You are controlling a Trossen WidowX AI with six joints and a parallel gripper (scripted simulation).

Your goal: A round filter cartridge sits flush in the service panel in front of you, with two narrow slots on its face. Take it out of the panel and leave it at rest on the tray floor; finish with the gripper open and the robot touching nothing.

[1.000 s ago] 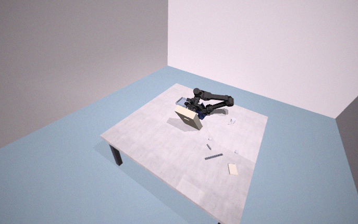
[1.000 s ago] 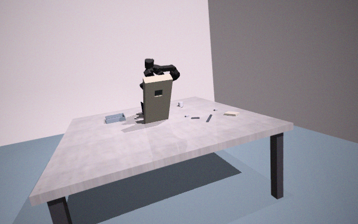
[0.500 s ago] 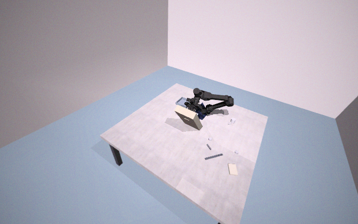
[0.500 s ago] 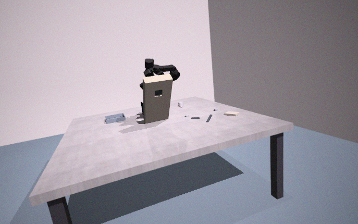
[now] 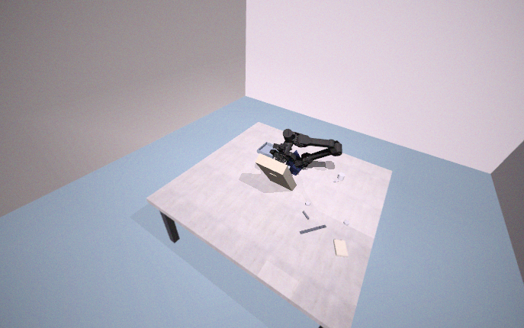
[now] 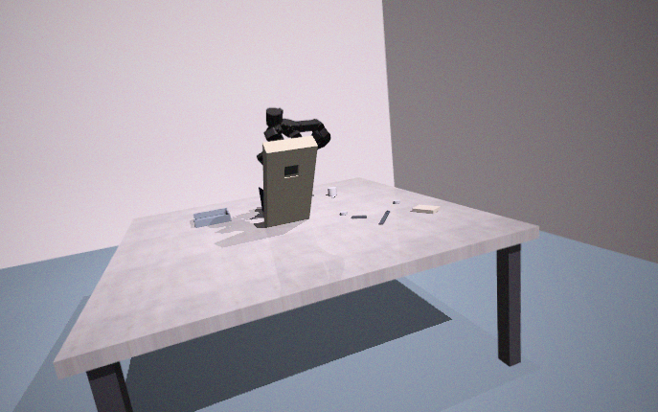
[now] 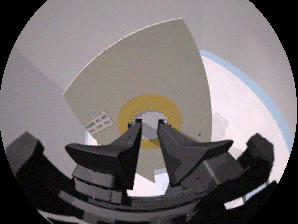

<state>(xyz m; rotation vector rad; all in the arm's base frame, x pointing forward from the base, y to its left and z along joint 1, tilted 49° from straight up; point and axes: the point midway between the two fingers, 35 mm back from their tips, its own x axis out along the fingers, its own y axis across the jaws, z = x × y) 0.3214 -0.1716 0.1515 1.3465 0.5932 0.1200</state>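
Right now the round cartridge is 1 cm below my gripper tip and 1 cm ahead of it. From my gripper tip the other things lie so: beige service panel (8 cm below, 4 cm behind); blue-grey tray (42 cm behind, 29 cm to the right, 25 cm below).
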